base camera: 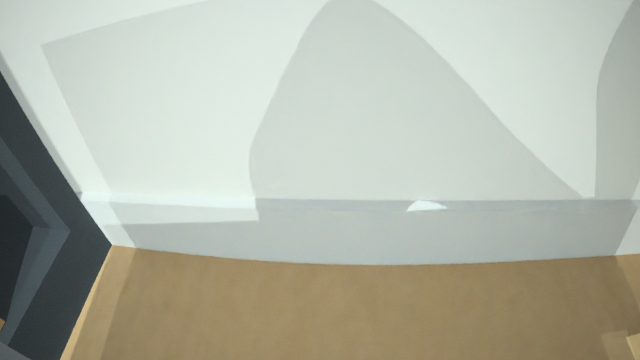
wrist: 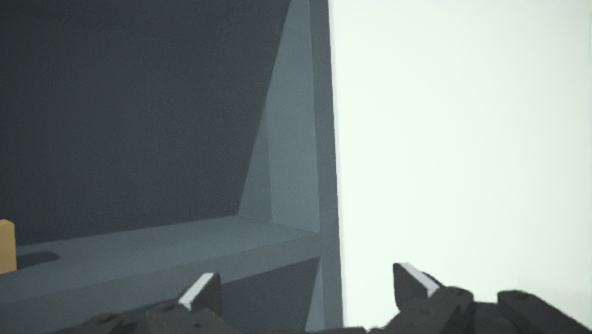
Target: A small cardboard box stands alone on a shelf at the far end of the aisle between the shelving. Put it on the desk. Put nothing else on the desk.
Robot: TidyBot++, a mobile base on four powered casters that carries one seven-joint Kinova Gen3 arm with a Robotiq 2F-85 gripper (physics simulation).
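Frame: origin at the arm's base, x left, y back, z up, level; millimetres.
Seen in the pictures: gripper, fingertip midpoint: (wrist: 307, 287).
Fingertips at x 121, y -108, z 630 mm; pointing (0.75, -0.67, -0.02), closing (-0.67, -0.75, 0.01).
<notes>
A point is followed by its place in that frame.
The small cardboard box (wrist: 7, 246) @(x 447, y 15, z 621 mm) stands on a shelf board (wrist: 150, 247) @(x 433, y -121, z 594 mm) at the left edge of the wrist view; only its right part shows, with its shadow beside it. My gripper (wrist: 307, 287) @(x 121, y -108, z 630 mm) is open, with nothing between its fingers. The box is to the left of the fingers and farther off, apart from them. The box cannot be made out in the base camera view. The desk does not show in either view.
The dark shelving unit (base camera: 82, 235) @(x 313, y -324, z -340 mm) (wrist: 327, 150) @(x 312, y -337, z 712 mm) stands on the left, and its upright end post borders a white wall (base camera: 165, 125) @(x 149, y -354, z -218 mm) (wrist: 465, 150) @(x 130, y -353, z 699 mm). In the base camera view the wall rises close in front from the wooden floor (base camera: 350, 310) @(x -5, y -272, z -396 mm), with broad shadows on it.
</notes>
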